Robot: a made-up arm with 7 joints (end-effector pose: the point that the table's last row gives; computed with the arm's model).
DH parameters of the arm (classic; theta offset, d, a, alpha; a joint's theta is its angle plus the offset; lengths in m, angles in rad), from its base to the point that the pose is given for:
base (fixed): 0 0 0 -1.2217
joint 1: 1.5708 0 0 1.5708
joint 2: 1.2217 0 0 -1.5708
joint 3: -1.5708 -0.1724 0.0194 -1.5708
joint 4: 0 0 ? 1.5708
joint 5: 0 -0.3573 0 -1.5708
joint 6: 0 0 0 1.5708
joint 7: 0 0 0 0
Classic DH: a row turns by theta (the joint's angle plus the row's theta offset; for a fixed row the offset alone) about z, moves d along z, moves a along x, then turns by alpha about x.
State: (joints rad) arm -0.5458 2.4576 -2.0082 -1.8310 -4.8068 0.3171 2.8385
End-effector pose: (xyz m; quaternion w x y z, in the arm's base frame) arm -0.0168 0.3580 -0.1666 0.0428 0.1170 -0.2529 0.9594
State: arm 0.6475 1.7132 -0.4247 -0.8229 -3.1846 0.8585 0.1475
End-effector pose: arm 0.0664 0.4913 -0.1326 0.6254 -0.1471 -0.1982 0.7402
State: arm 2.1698 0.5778 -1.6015 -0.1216 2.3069 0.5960 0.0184
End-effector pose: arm -0.4315 -0.0057 0.3122 0.1365 0.3173 0.8645 0.3651
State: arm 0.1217 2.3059 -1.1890 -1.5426 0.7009 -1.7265 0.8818
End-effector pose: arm 0.1100 0.4063 -0.1213 0.7545 -0.3337 -0.4869 -0.2868
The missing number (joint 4, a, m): -0.0433
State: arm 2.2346 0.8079 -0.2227 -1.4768 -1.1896 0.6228 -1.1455
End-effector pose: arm -0.4274 0.0774 -0.1050 0.1105 -0.3190 0.4199 -0.8424
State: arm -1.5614 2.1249 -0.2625 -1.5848 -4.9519 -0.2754 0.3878
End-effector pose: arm 0.0564 0.0881 0.4193 0.0050 0.0233 -0.9770 -0.2119
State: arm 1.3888 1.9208 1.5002 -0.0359 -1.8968 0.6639 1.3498
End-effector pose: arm -0.0105 0.4994 0.1806 0.2574 0.9456 0.1536 -0.1264
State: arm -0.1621 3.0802 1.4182 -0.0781 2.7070 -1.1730 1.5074
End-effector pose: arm -0.0784 0.0307 0.5253 0.5493 0.7884 0.2051 0.1860
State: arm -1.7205 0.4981 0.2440 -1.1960 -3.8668 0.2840 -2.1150
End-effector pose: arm 0.2753 -0.0036 0.3938 0.0133 -0.1053 -0.9851 -0.1351
